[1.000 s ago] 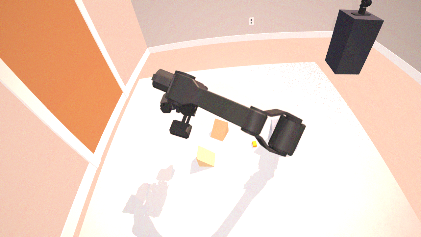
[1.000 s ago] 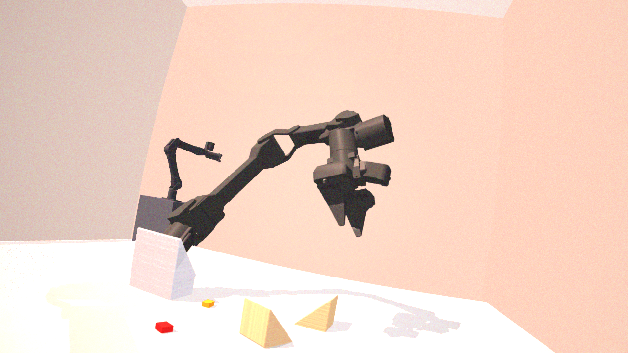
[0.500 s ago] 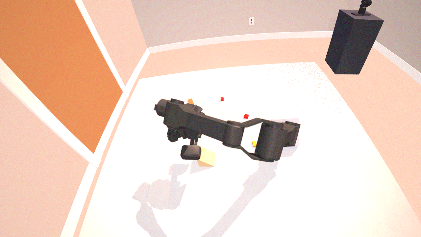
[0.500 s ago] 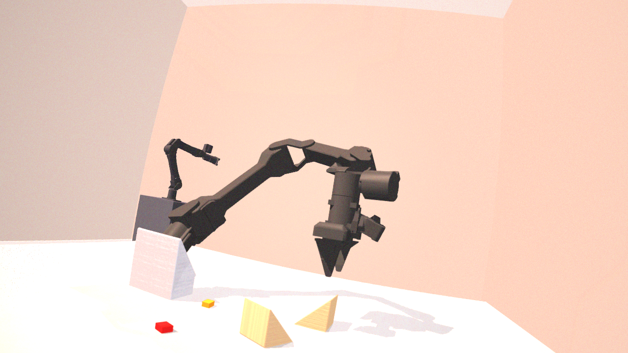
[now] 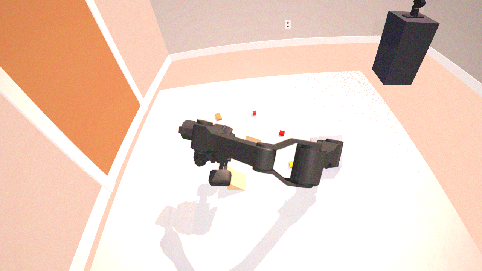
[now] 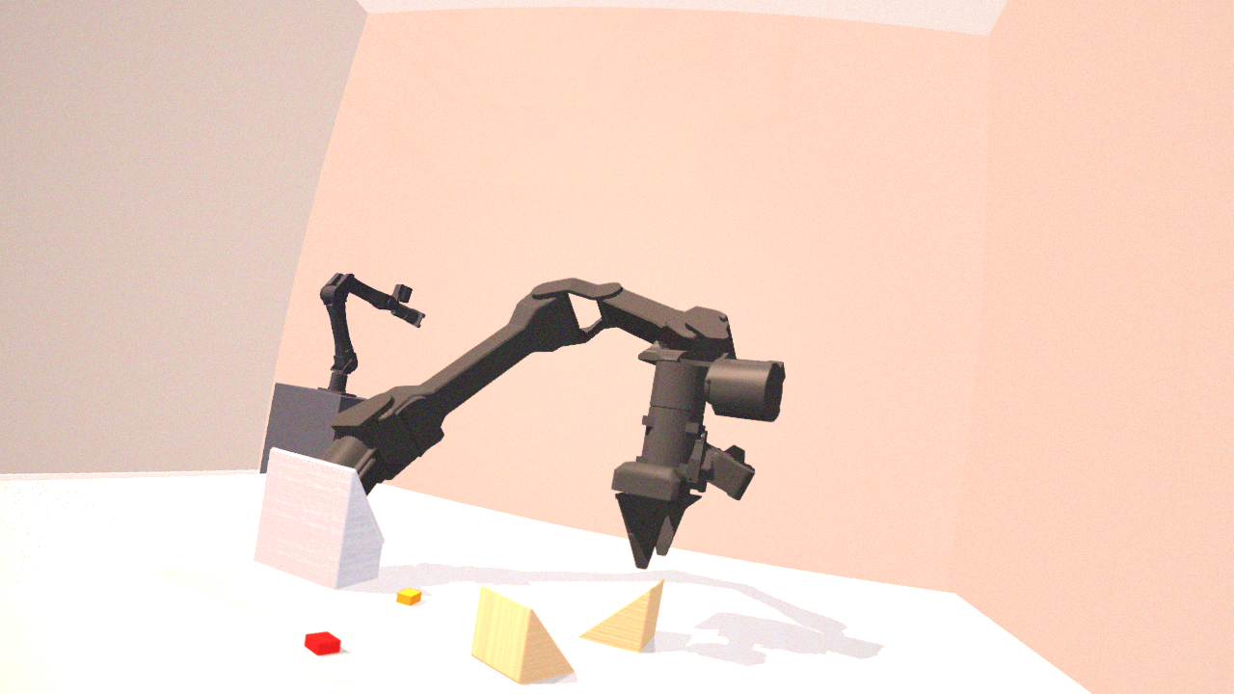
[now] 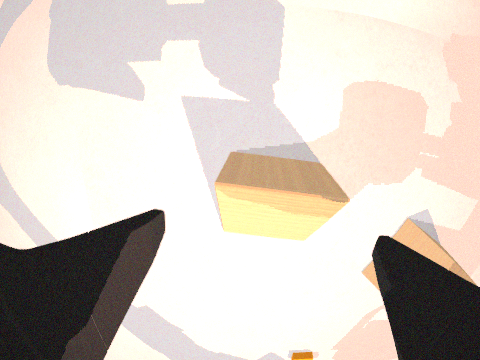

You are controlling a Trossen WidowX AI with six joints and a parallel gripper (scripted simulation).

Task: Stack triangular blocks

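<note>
Right now my gripper tip is 1 cm past the wooden triangular block and 7 cm above it. Also, from my gripper tip: yellow cube 22 cm behind, 8 cm to the right, 8 cm below.
</note>
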